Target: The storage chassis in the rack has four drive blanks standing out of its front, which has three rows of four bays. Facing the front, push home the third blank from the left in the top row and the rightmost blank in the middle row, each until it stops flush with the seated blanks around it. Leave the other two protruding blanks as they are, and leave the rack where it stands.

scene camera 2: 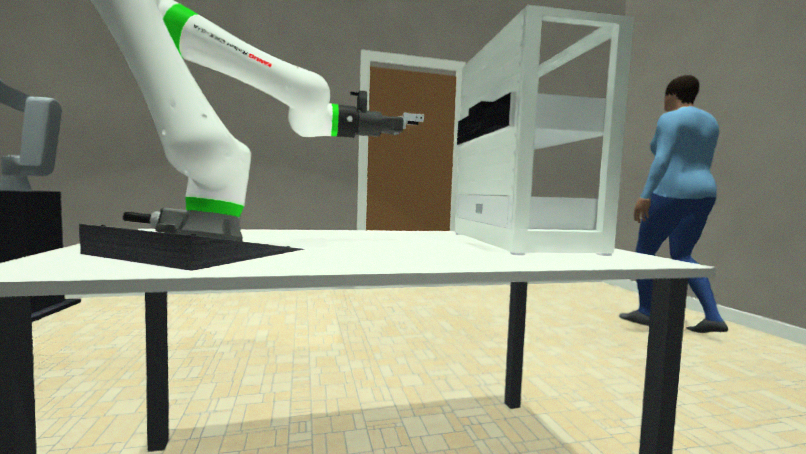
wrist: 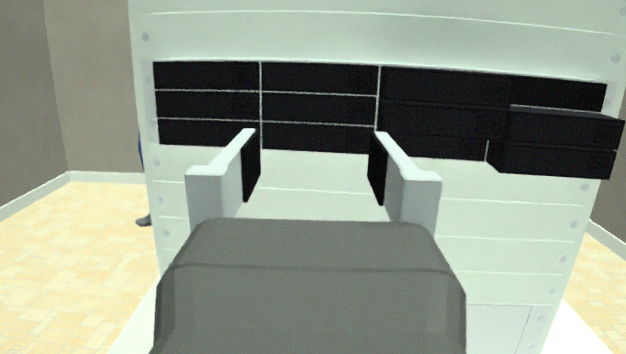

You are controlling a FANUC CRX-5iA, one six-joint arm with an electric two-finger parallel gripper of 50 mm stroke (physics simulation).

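Frame: origin at the arm's base, x ahead, y left, z up, level; metres.
Seen in the pictures: gripper, fingertip midpoint: (scene camera 2: 420,119) (wrist: 314,153).
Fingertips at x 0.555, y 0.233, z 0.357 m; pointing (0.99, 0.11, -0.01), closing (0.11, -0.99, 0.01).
Pixels of each thing's top centre, then the offset from my fingertips to it. "*": a spot on its surface instead. Level surfaces: height alone.
- black storage chassis, surface spot: (scene camera 2: 486,118) * dx +0.150, dy -0.187, dz -0.020 m
- top row, surface spot: (wrist: 440,85) * dx +0.145, dy -0.086, dz +0.024 m
- third middle-row blank, middle of its top: (wrist: 431,97) dx +0.205, dy -0.091, dz +0.007 m
- rightmost middle-row blank, middle of its top: (wrist: 537,105) (scene camera 2: 509,108) dx +0.208, dy -0.201, dz +0.007 m
- rightmost bottom-row blank, middle of its top: (wrist: 531,132) (scene camera 2: 508,119) dx +0.208, dy -0.201, dz -0.021 m
- top-right blank, middle of its top: (wrist: 526,74) dx +0.243, dy -0.200, dz +0.036 m
- white table, its level: dz -0.383 m
The black storage chassis (scene camera 2: 486,118) sits in the white rack (scene camera 2: 531,124) (wrist: 530,220). In the wrist view, the third blank from the left in the top row (wrist: 440,85) stands out, as does the third middle-row blank (wrist: 435,120) below it. The rightmost middle-row blank (wrist: 560,127) and the rightmost bottom-row blank (wrist: 555,161) also stand out, visibly beyond the top-right blank (wrist: 555,93). The two left columns look flush. My gripper (scene camera 2: 421,117) (wrist: 314,153) is open and empty, in front of the chassis with a gap, its fingertips appearing across the second column's bottom edge.
The rack stands on the white table (scene camera 2: 349,259) (wrist: 132,330). A black base plate (scene camera 2: 135,246) lies under my arm. A person (scene camera 2: 685,152) is behind the rack, and a foot (wrist: 143,220) shows at its left in the wrist view. Another robot arm (scene camera 2: 40,135) stands at far left.
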